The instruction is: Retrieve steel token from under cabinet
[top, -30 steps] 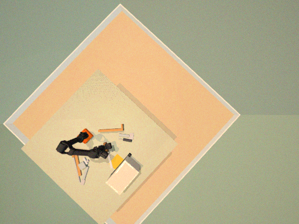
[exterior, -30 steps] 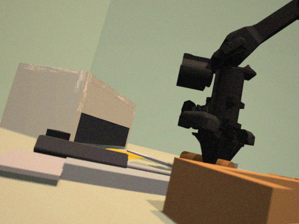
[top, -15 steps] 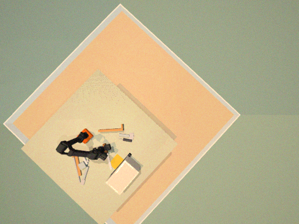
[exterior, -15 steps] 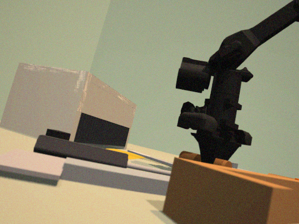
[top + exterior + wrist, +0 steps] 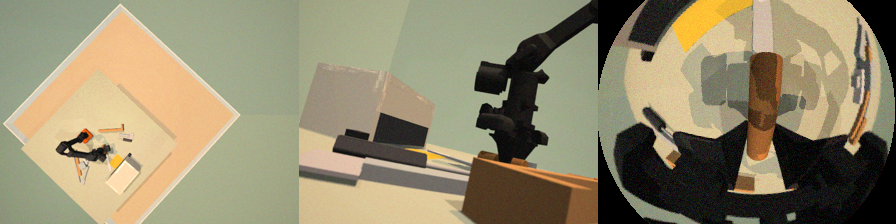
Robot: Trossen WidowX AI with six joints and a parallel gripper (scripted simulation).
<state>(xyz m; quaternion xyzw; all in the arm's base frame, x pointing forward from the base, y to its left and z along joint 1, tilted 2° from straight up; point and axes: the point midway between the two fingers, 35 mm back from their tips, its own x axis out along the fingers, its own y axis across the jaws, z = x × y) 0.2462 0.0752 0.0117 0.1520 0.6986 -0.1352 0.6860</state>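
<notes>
The orange stick lies 350 mm to the right of my gripper tip and 50 mm behind it. Also, from my gripper tip: token 320 mm ahead, 20 mm to the right, 10 mm below; then dark screwdriver 240 mm to the left, 60 mm ahead.
</notes>
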